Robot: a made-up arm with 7 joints.
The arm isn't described. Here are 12 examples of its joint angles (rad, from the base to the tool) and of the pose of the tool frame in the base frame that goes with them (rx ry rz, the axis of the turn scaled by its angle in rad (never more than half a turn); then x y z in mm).
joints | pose
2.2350 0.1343 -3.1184 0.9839 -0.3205 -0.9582 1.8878 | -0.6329 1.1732 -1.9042 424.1 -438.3 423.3
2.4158 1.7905 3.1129 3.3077 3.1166 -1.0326 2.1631 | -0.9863 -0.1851 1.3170 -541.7 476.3 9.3
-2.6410 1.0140 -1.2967 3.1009 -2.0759 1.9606 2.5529 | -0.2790 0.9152 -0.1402 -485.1 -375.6 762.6
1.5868 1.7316 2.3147 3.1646 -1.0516 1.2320 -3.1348 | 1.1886 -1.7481 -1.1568 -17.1 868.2 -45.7
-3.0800 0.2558 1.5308 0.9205 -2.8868 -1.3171 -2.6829 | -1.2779 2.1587 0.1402 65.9 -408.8 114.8
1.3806 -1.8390 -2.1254 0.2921 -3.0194 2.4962 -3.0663 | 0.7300 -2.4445 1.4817 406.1 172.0 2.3
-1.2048 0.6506 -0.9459 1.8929 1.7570 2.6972 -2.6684 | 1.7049 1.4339 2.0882 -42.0 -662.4 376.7
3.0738 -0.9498 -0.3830 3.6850 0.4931 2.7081 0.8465 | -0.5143 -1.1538 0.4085 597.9 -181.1 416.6
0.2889 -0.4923 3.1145 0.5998 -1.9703 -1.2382 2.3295 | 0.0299 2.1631 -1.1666 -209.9 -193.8 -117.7
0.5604 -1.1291 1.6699 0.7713 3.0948 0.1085 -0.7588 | -1.8922 -0.4391 -0.3778 -119.7 556.9 45.9
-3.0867 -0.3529 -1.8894 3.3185 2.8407 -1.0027 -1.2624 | -0.7954 0.7293 -0.0881 291.2 -31.0 881.8
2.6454 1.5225 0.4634 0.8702 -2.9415 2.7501 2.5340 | -0.3328 -1.1320 -0.9225 -228.6 -133.0 -313.8
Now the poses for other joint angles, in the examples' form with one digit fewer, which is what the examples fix.
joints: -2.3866 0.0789 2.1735 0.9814 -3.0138 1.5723 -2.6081
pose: -0.622 0.530 -2.730 681 -169 289
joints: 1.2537 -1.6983 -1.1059 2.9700 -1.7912 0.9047 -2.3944
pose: 2.385 0.692 -0.096 -251 -885 53
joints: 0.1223 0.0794 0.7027 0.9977 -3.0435 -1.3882 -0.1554
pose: 1.221 -2.373 0.020 274 321 118
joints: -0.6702 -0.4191 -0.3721 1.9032 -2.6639 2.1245 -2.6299
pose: -1.728 0.524 2.031 -55 -265 959
